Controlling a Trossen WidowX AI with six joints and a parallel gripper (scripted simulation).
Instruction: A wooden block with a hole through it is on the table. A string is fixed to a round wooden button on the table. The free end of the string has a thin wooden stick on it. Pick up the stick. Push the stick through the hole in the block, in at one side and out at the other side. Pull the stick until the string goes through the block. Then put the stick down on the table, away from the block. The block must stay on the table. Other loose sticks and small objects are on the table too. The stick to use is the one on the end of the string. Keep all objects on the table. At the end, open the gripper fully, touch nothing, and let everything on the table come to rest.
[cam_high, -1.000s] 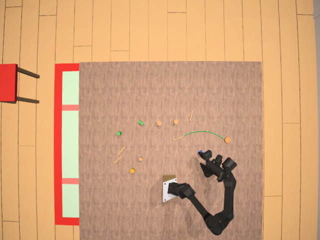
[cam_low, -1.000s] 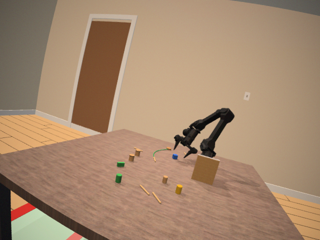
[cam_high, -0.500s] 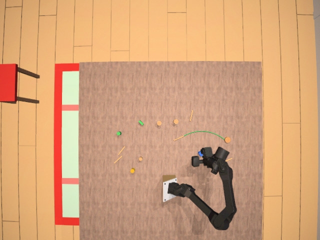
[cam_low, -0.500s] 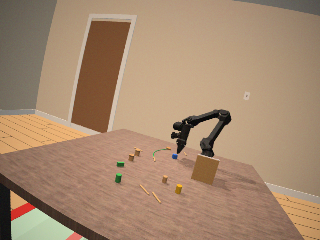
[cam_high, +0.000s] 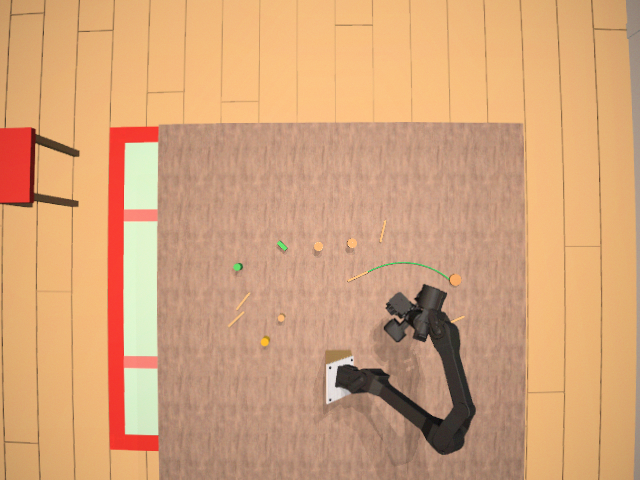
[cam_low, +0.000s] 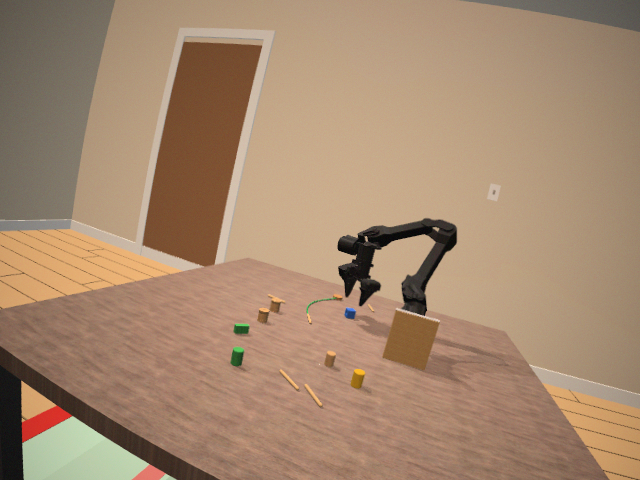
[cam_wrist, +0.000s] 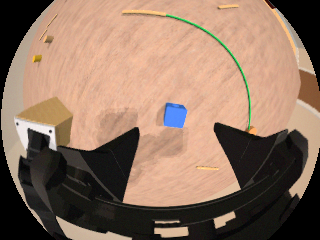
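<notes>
The blue block lies 40 mm below my gripper tip. The rest, counted from my gripper tip: yellow peg (450 mm to the left, 190 mm behind, 40 mm below); then round wooden button (170 mm to the right, 120 mm ahead, 50 mm below); then thin wooden stick (150 mm to the left, 90 mm ahead, 60 mm below).
</notes>
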